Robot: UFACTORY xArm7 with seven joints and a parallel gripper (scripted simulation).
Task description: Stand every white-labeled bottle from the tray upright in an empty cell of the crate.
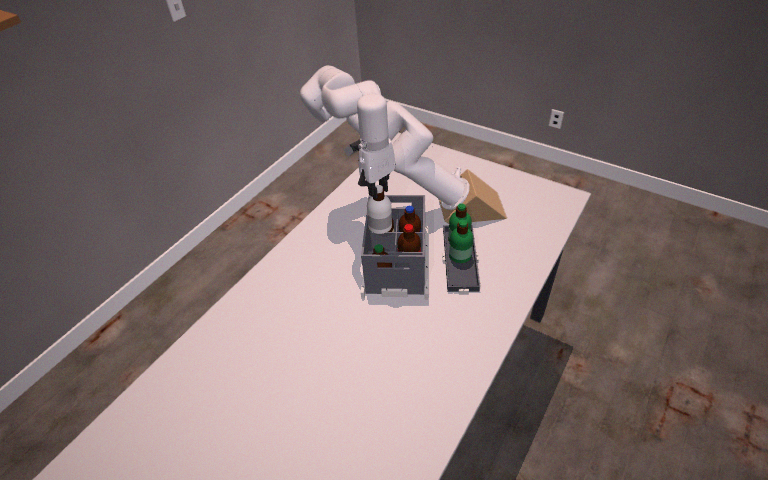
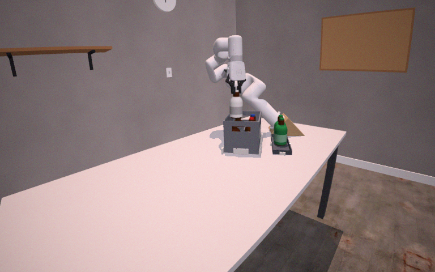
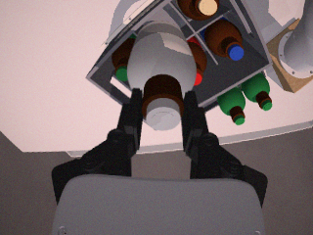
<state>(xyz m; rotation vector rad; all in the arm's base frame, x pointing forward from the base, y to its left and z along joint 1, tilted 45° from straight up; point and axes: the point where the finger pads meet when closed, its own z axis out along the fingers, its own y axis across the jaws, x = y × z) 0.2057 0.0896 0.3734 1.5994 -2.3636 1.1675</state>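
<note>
Now: the white-labeled bottle 80 mm below my hand. The rest, counted from my hand: grey crate: 10 mm behind, 40 mm to the left, 240 mm below; dark tray: 80 mm behind, 240 mm to the left, 310 mm below.
</note>
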